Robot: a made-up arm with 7 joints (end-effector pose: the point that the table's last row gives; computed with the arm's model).
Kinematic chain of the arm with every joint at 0, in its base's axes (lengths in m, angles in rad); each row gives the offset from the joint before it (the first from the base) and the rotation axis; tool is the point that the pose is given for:
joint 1: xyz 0 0 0.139 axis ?
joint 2: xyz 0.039 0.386 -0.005 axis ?
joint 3: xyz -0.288 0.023 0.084 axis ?
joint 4: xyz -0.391 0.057 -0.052 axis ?
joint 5: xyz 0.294 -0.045 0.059 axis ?
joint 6: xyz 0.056 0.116 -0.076 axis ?
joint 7: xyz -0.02 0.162 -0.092 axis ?
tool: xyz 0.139 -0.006 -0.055
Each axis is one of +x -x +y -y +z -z.
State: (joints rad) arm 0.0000 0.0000 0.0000 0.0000 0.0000 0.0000 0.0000
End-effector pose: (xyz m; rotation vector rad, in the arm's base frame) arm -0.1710 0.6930 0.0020 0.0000 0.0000 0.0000
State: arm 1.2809 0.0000 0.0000 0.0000 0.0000 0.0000 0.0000
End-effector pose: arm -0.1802 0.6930 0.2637 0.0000 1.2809 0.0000
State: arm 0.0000 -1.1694 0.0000 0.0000 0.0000 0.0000 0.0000
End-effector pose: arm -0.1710 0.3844 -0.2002 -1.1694 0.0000 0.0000
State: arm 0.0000 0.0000 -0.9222 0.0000 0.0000 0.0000 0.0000
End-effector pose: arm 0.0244 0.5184 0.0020 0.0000 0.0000 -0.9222
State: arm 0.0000 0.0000 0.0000 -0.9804 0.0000 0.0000 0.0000
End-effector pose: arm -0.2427 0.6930 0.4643 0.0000 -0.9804 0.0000
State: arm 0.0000 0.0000 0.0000 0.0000 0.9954 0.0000 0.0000
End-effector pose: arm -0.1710 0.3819 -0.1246 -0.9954 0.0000 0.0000
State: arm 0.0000 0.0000 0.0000 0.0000 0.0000 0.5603 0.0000
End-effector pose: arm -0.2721 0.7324 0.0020 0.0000 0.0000 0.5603
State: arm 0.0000 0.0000 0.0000 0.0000 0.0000 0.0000 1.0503
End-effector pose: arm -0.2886 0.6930 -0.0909 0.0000 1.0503 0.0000
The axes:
joint 1: +y
joint 2: +x
joint 3: +z
joint 4: +y
joint 5: -x
joint 6: +z
joint 7: +y

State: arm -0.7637 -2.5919 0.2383 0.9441 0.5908 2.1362 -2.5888
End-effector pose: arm -0.4216 0.3730 -0.0203 -0.5271 -0.7135 -0.0580
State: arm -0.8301 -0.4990 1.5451 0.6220 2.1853 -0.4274 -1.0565
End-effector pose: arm 0.1588 0.2238 -0.1085 1.4209 0.9082 -1.7303
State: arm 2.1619 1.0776 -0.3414 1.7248 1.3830 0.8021 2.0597
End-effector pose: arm 0.4088 0.4627 0.8544 -0.5207 -0.3234 -2.1337
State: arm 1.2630 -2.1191 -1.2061 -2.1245 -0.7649 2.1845 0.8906
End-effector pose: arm -0.5756 0.3751 0.1069 1.2568 0.7788 -0.9675
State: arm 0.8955 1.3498 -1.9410 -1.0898 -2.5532 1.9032 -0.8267
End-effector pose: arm 0.3789 0.2221 0.6064 -0.3856 -2.0607 0.2099
